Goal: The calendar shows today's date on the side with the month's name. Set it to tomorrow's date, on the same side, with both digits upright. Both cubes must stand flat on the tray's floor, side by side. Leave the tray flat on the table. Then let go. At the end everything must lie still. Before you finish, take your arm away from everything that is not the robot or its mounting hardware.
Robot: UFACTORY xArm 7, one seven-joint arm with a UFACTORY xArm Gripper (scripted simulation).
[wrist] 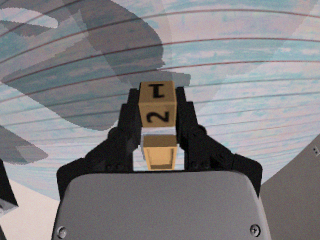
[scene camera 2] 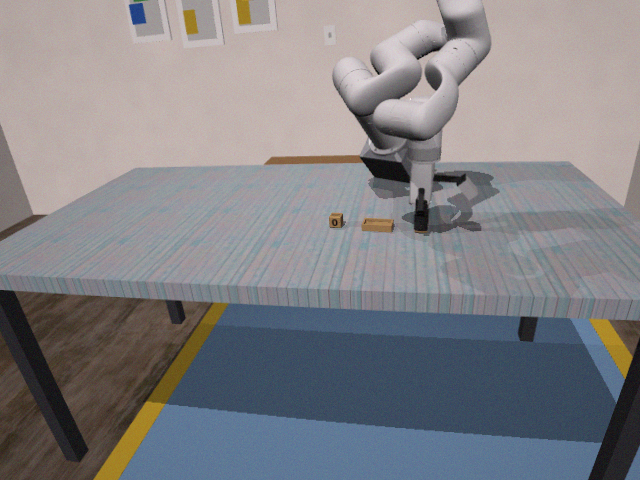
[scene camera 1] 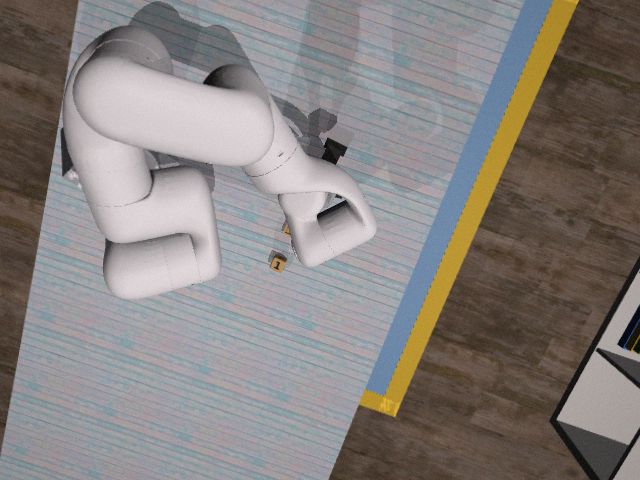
Labels:
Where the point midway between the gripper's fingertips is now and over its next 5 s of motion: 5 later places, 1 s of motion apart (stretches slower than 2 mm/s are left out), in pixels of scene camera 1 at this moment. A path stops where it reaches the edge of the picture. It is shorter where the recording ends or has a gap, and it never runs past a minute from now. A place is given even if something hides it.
My gripper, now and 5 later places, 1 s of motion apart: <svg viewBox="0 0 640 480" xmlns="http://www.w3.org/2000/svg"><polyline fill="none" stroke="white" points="317,179 312,184 294,224 297,220 298,218 299,217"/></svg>

